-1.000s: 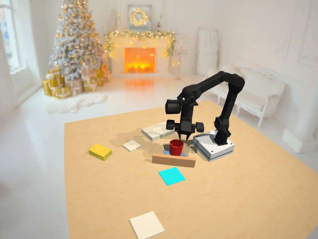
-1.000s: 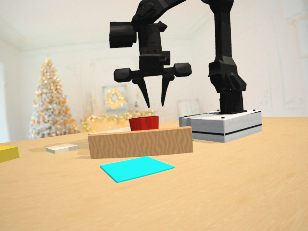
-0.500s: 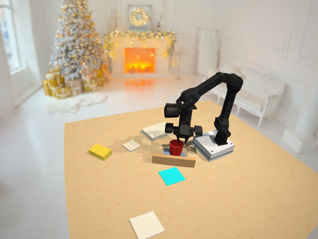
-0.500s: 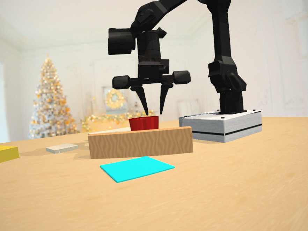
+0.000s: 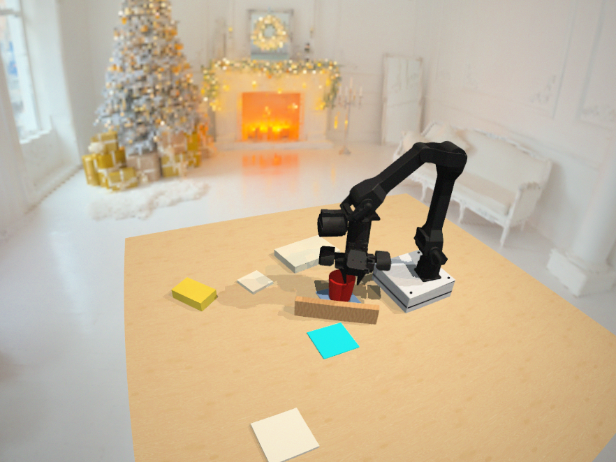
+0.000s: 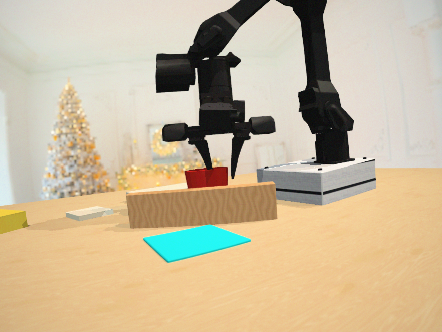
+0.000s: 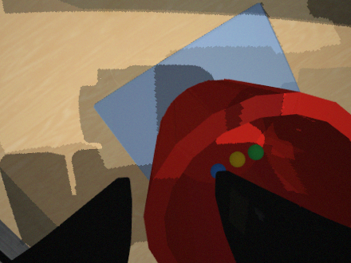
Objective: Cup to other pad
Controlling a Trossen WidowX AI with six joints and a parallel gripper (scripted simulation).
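Right now the red cup is 30 mm ahead of my gripper tip, 10 mm to the right of it and 10 mm below it. The rest, counted from my gripper tip: blue pad 30 mm ahead, 10 mm to the right, 60 mm below; wooden block 60 mm ahead, 70 mm to the left, 40 mm below; cyan pad 90 mm ahead, 150 mm to the left, 60 mm below.
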